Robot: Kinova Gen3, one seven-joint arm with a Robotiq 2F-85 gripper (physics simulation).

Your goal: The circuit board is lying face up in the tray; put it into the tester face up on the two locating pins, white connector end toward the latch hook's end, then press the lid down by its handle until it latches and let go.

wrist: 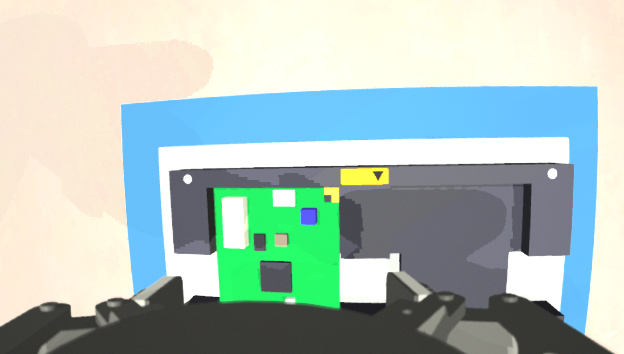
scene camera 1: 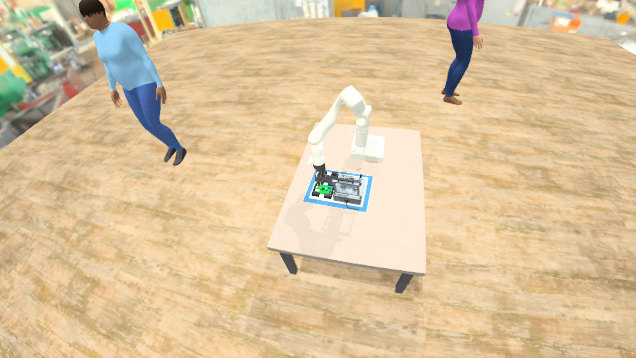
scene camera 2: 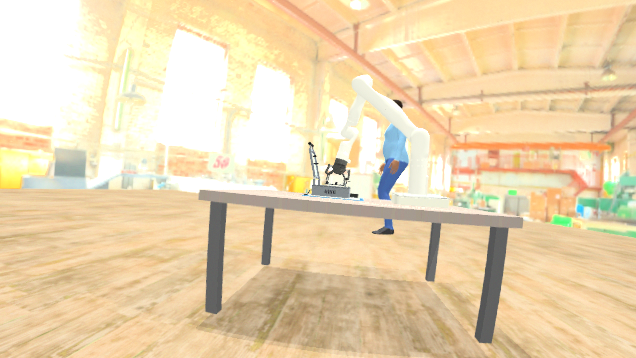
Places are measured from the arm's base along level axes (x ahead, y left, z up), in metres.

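Pixels of known places: gripper, fingertip midpoint: (wrist: 285,298) (scene camera 1: 321,181) (scene camera 2: 334,183); arm's base, origin of the base link: (scene camera 1: 360,143) (scene camera 2: 416,194).
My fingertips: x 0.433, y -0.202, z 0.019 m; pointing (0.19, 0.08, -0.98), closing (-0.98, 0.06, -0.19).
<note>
For each thing: its top centre in the pictures, then the offset to it from my fingertips. "pt": a spot on its surface instead. Level surfaces: height alone.
- green circuit board, middle of its top: (wrist: 273,287) (scene camera 1: 323,188) dx +0.018, dy +0.013, dz -0.047 m
- dark grey tray, surface spot: (wrist: 450,175) pt dx -0.079, dy -0.044, dz -0.047 m
- blue-bordered mat, its level: dz -0.073 m
The green circuit board (scene camera 1: 324,189) (wrist: 245,280) lies face up at the left side of the dark grey tray (wrist: 450,175) in the wrist view. Its long white connector (wrist: 234,222) is near the board's left edge. My gripper (scene camera 1: 320,182) (scene camera 2: 338,181) (wrist: 285,298) is open, with its fingers on either side of the board's width in the wrist view and nothing between them. Its own body hides the board's lower end there. The grey tester (scene camera 1: 348,191) (scene camera 2: 331,191) stands beside the board. Its lid (scene camera 2: 314,164) is raised, nearly upright. The locating pins and latch hook are too small to tell.
A blue-bordered mat (scene camera 1: 368,194) (wrist: 350,115) lies under the tray and tester on the table (scene camera 1: 390,225) (scene camera 2: 260,198). The white arm base (scene camera 1: 368,149) (scene camera 2: 420,200) stands behind them. A person in light blue (scene camera 1: 125,55) (scene camera 2: 395,145) and one in purple (scene camera 1: 465,17) stand off the table.
</note>
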